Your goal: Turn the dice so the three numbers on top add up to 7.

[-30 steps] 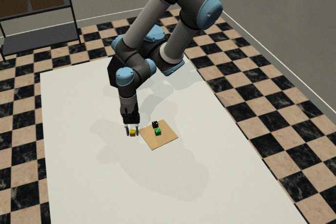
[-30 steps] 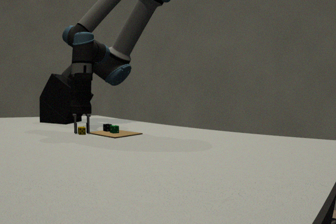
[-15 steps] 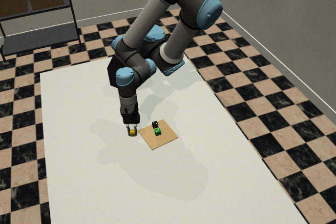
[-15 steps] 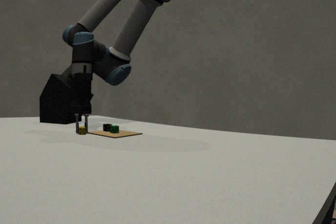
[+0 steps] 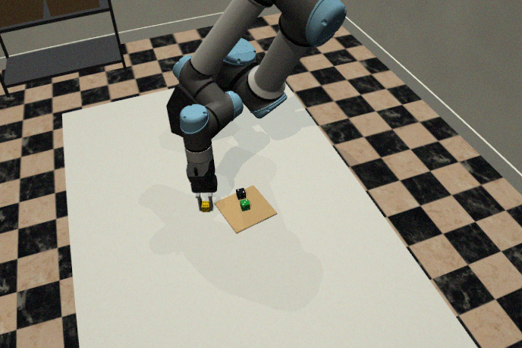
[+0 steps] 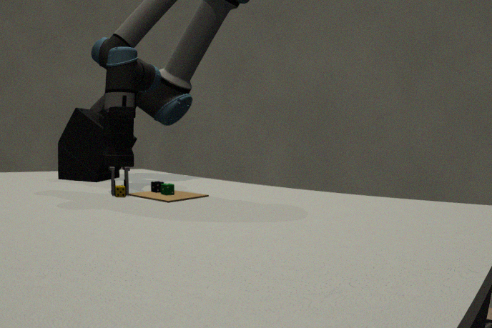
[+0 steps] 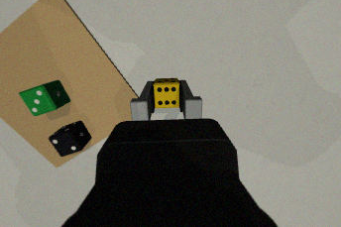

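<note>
Now: the yellow die 10 mm below my hand. Also, from my hand: black die: 110 mm to the left, 20 mm behind; tan mat: 110 mm to the left, 30 mm ahead, 20 mm below; green die: 110 mm to the left, 30 mm ahead.
</note>
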